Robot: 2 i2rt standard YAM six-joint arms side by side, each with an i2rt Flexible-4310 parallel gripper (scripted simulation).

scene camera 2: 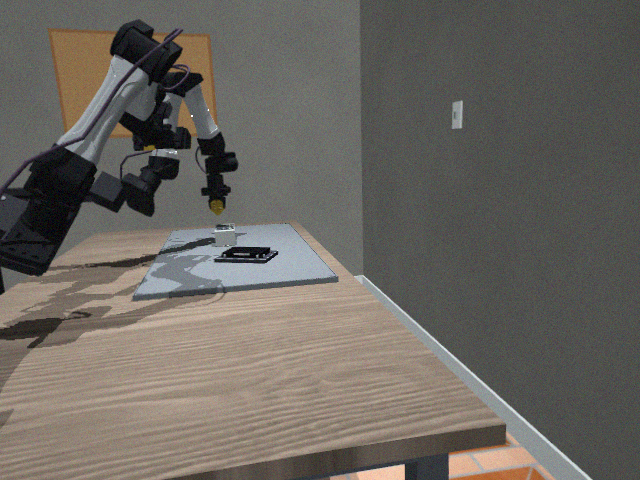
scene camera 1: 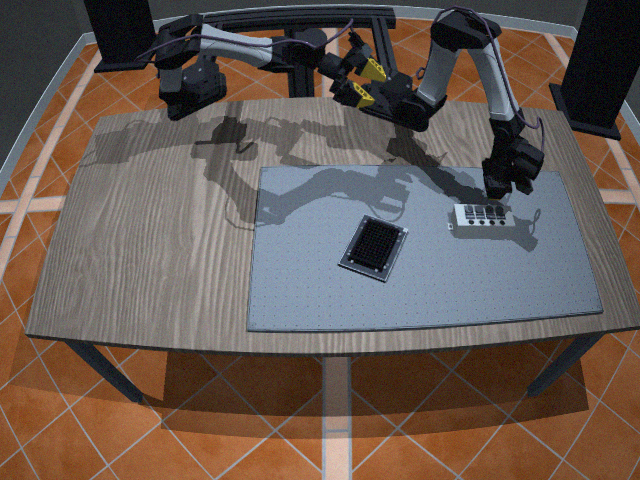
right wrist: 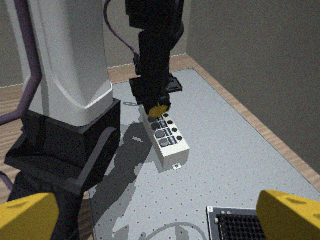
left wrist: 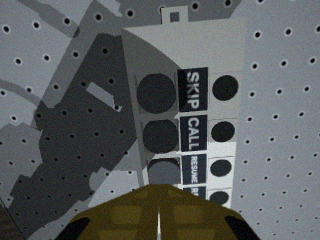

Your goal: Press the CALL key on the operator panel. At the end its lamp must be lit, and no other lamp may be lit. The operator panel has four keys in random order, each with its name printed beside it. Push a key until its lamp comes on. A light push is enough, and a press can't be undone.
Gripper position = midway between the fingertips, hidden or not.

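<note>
My left gripper (scene camera 1: 490,198) (right wrist: 155,115) (left wrist: 158,193) is in sight. So is my right gripper (scene camera 1: 379,90), and I find it again in scene camera 2 (scene camera 2: 171,147) as well as in the right wrist view (right wrist: 157,200). There is a call key (left wrist: 161,136) here too, together with a resume key (left wrist: 165,170).
</note>
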